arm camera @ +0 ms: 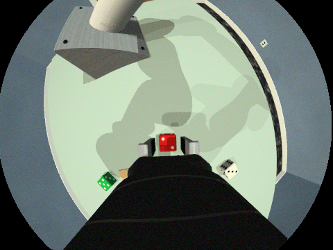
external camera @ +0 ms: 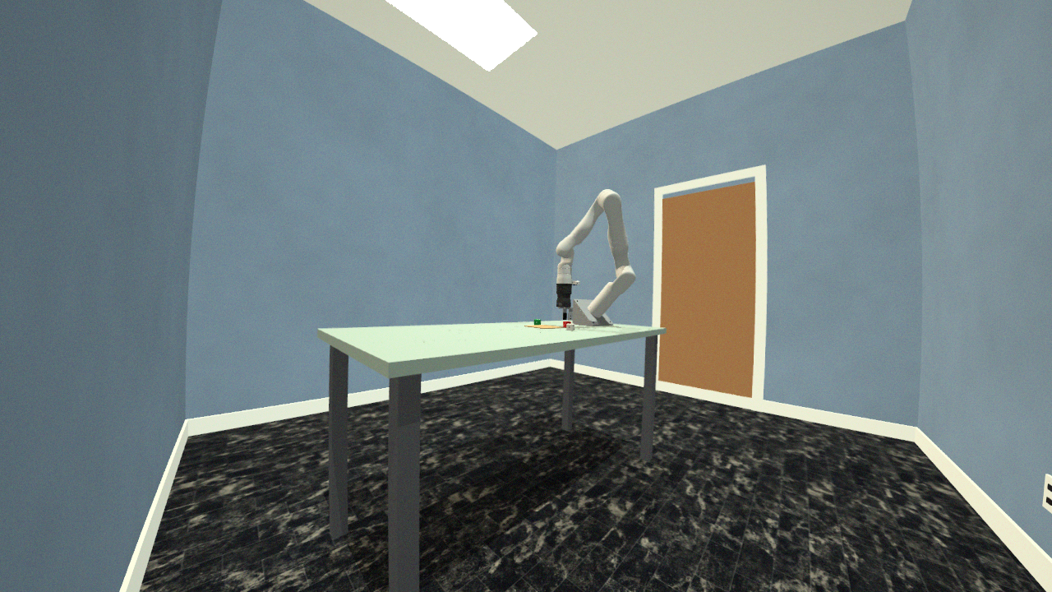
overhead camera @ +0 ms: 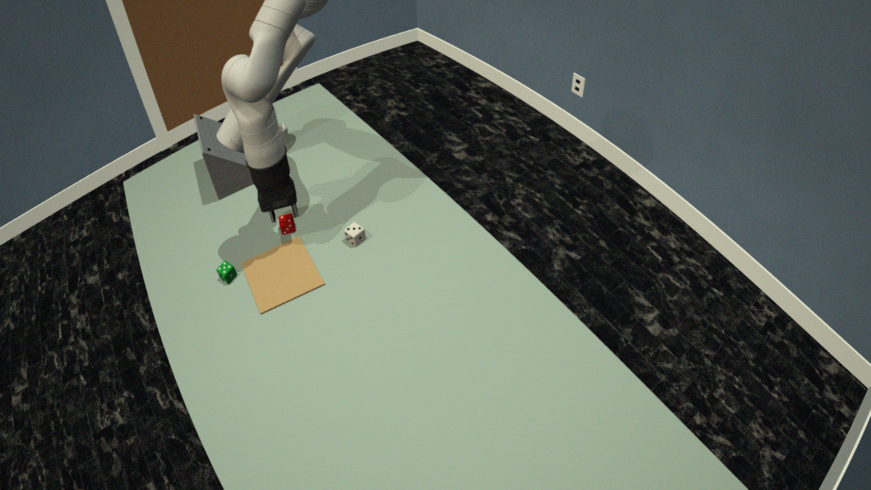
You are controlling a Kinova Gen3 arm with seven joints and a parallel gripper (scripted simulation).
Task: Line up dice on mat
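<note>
The red die is 40 mm below my hand. Also, from my hand: green die (60 mm ahead, 160 mm to the right, 40 mm below); then tan mat (110 mm ahead, 50 mm to the right, 50 mm below); then white die (100 mm ahead, 120 mm to the left, 40 mm below).
</note>
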